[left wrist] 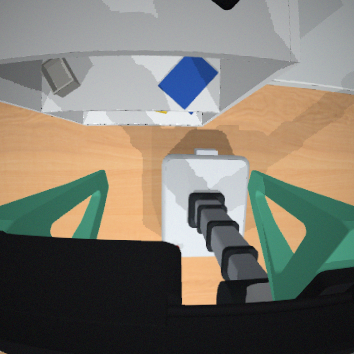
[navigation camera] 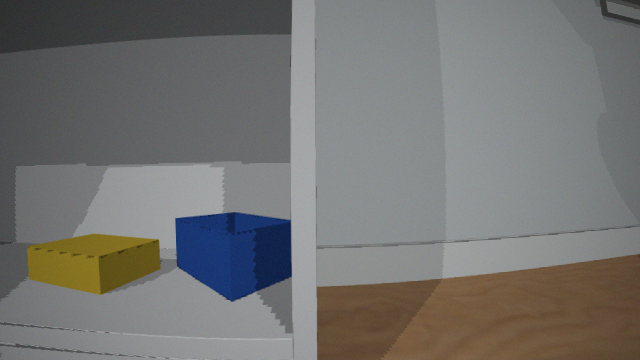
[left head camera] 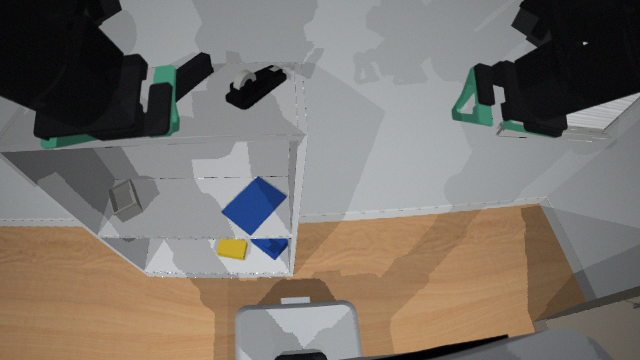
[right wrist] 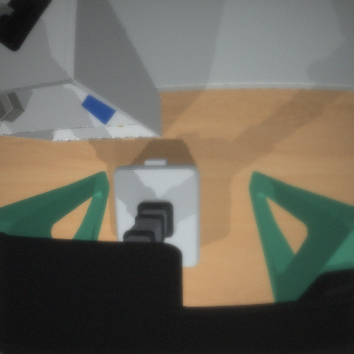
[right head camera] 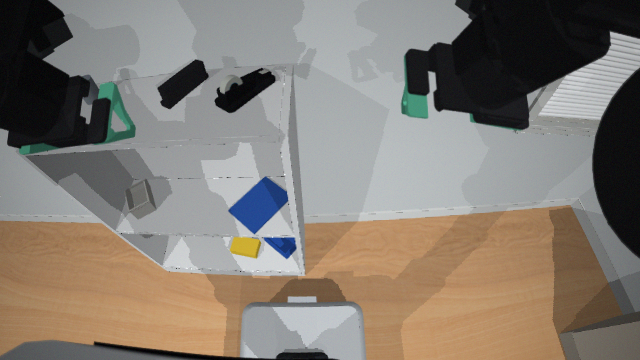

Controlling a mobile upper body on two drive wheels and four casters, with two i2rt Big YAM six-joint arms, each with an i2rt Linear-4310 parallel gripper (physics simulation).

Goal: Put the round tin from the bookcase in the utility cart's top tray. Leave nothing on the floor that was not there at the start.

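Frame: origin at the left arm's base, x ahead, y left, z up, level; centimetres.
Seen in the pictures: left gripper, between the fingertips: [left wrist: 177,177] [left head camera: 140,129] [right head camera: 106,136]; right gripper, between the fingertips: [left head camera: 479,119] [right wrist: 178,178] [right head camera: 438,112].
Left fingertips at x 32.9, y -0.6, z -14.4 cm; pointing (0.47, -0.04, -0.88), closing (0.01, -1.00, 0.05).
Observation:
Pixels of each thing's top centre, then the offset from my left fingertips to it. "spot": a spot on its surface instead.
- black tape dispenser, centre of its top: [left head camera: 256,64] [right head camera: 241,69] dz -13.6, dx +34.1, dy -11.1 cm
- black block-like object, centre of its top: [left head camera: 185,67] [right head camera: 179,74] dz -15.2, dx +36.7, dy +6.4 cm
- grey open box, a spot on its surface: [left head camera: 125,200] spot: dz -70.6, dx +33.0, dy +46.4 cm
- blue flat-topped object, centre of its top: [left head camera: 254,203] [right head camera: 259,203] [left wrist: 187,78] [right wrist: 106,95] dz -71.0, dx +31.3, dy -7.1 cm
- yellow box, centre of its top: [navigation camera: 95,242] [left head camera: 231,246] [right head camera: 244,245] dz -112.1, dx +30.4, dy +8.1 cm
- blue open box, centre of its top: [navigation camera: 232,219] [left head camera: 268,238] [right head camera: 280,237] dz -109.1, dx +33.6, dy -10.9 cm
The white bookcase [left head camera: 298,200] [right head camera: 296,180] [left wrist: 140,30] [right wrist: 120,75] [navigation camera: 304,150] stands close in front, at the left of both head views. The round tin and the utility cart do not show in these views. A black tape dispenser [left head camera: 257,90] [right head camera: 247,91] and a black block-like object [left head camera: 195,75] [right head camera: 182,84] lie on its top. My left gripper [left head camera: 110,137] [right head camera: 75,142] [left wrist: 177,177] is open and empty, near the bookcase's top front edge in the head views. My right gripper [left head camera: 500,125] [right head camera: 452,117] [right wrist: 178,178] is open and empty, right of the bookcase.
The upper shelf holds a grey open box [left head camera: 125,200] and a blue flat-topped object [left head camera: 254,205]. The bottom shelf holds a yellow box [left head camera: 232,249] [navigation camera: 92,260] and a blue open box [left head camera: 272,247] [navigation camera: 215,260]. My base [left head camera: 300,325] is just before the bookcase. A cabinet [right head camera: 610,340] stands lower right.

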